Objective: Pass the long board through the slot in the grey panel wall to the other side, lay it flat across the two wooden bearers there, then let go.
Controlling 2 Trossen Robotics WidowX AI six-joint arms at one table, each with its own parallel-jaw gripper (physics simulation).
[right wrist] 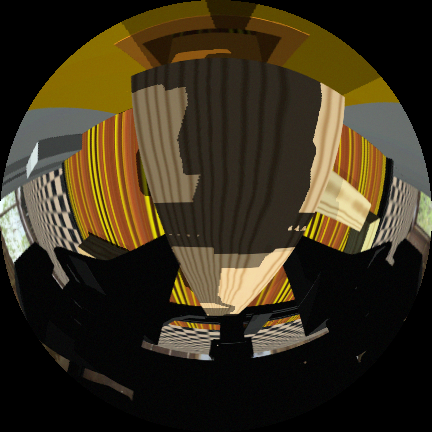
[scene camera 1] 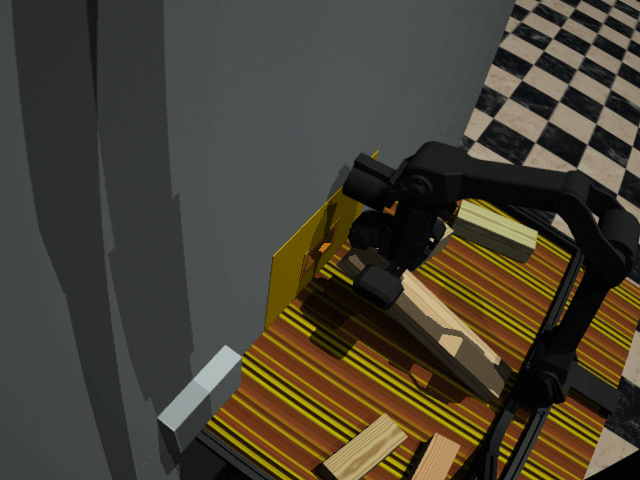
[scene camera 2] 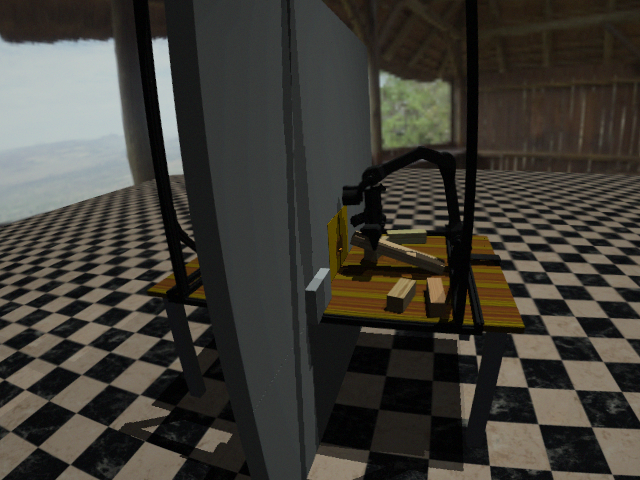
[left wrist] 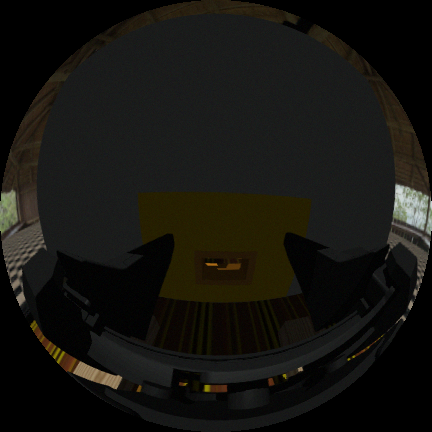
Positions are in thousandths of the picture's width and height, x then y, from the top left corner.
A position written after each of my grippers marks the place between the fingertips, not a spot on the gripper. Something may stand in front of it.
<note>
My left gripper (left wrist: 534, 554) is open, with nothing in its grasp. I also see my right gripper (scene camera 1: 610, 603) and a grey block (right wrist: 110, 355).
My right gripper is seen too in the right wrist view (right wrist: 534, 538) and in scene camera 2 (scene camera 2: 587, 516).
</note>
